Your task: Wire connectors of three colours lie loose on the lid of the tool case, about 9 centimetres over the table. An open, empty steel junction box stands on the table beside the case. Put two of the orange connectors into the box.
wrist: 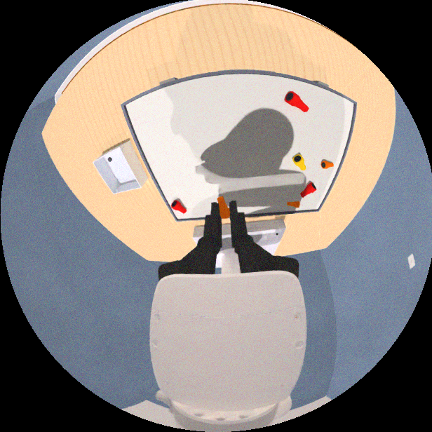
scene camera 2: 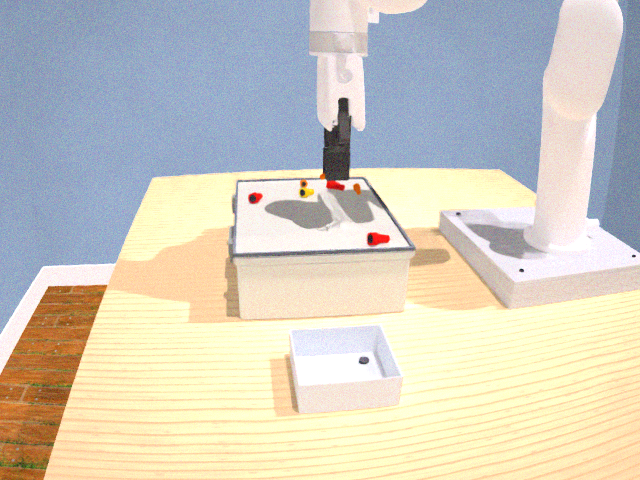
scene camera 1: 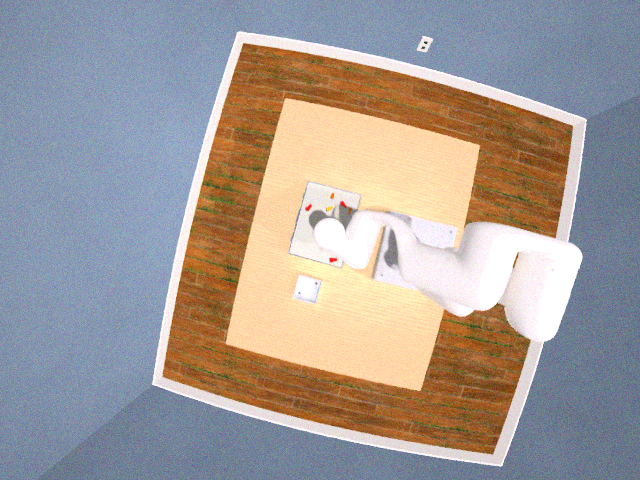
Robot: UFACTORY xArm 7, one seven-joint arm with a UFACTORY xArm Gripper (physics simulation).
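Places are measured from the arm's base along level axes (x ahead, y left, z up), in millimetres.
Pixels of known places: gripper, fingertip midpoint: (scene camera 2: 336, 178); arm's base, link origin: (scene camera 2: 556, 241).
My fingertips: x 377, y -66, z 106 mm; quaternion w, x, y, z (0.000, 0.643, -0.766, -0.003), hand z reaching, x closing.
Observation:
For each thing: its top centre in the pictures, then the offset to it from my fingertips.
- orange connector, top centre: (scene camera 2: 328, 170) dx +10, dy -1, dz +12 mm
- tool case, top centre: (scene camera 2: 308, 207) (scene camera 1: 323, 223) dx +23, dy -49, dz -56 mm
- steel junction box, top centre: (scene camera 2: 343, 352) (scene camera 1: 307, 289) dx +68, dy +227, dz -112 mm
- yellow connector, top centre: (scene camera 2: 307, 186) (scene camera 1: 329, 208) dx +6, dy -110, dz -45 mm
My gripper (scene camera 2: 336, 174) (wrist: 224, 210) is shut on an orange connector (scene camera 2: 322, 176) (wrist: 224, 209), held above the lid of the tool case (scene camera 1: 305, 242) (scene camera 2: 320, 286) (wrist: 160, 130). In scene camera 1 the arm hides the fingers. Two more orange connectors lie on the lid: one (scene camera 1: 332, 195) (scene camera 2: 303, 183) (wrist: 326, 164) near the yellow one, another (scene camera 1: 349, 210) (scene camera 2: 357, 189) (wrist: 294, 204) near the lid's edge on the robot's side. The steel junction box (scene camera 1: 305, 290) (scene camera 2: 347, 396) (wrist: 133, 163) stands open on the table beside the case, with no connector visible inside.
On the lid lie a yellow connector (scene camera 1: 329, 208) (scene camera 2: 306, 192) (wrist: 299, 161) and three red ones: one (scene camera 1: 308, 207) (scene camera 2: 255, 197) (wrist: 297, 101), a second (scene camera 1: 343, 204) (scene camera 2: 334, 185) (wrist: 308, 190) and a third (scene camera 1: 332, 259) (scene camera 2: 378, 238) (wrist: 178, 206). The robot's base plate (scene camera 1: 434, 232) (scene camera 2: 568, 279) stands beyond the case.

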